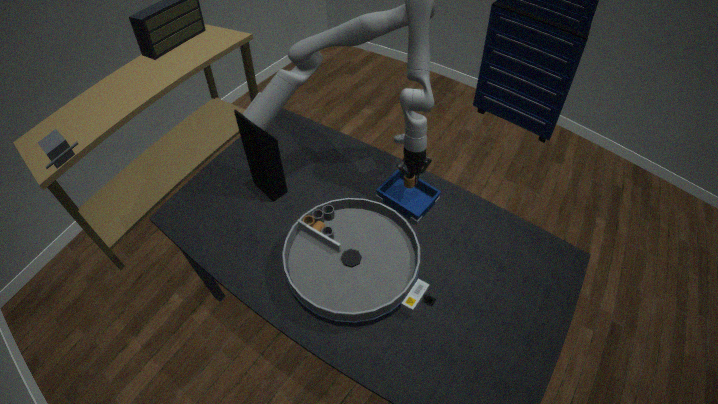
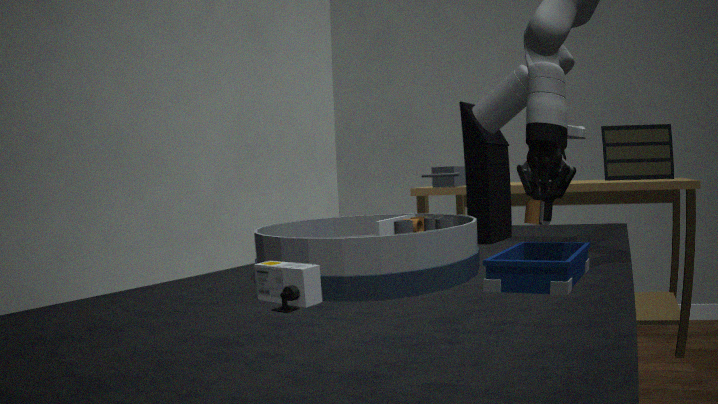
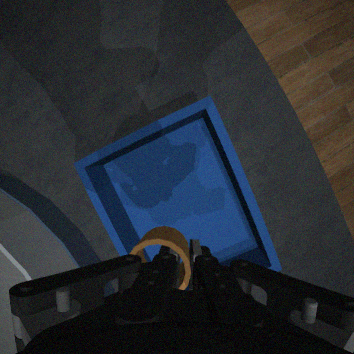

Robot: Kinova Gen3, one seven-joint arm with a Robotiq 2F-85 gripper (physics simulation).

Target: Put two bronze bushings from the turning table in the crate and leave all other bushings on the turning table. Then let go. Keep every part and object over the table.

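Note:
My gripper is shut on a bronze bushing, gripping it by its wall. It holds the bushing above the blue crate, near one side of it, with a gap below. No bushing shows on the visible part of the crate's floor. On the grey turning table, one bronze bushing stands upright and another bronze bushing lies beside it. Several grey bushings are close by.
A thin divider on the turning table runs beside the bushings. A white box and a small black device are near its rim. A tall black stand bears the arm. The table edge runs behind the crate.

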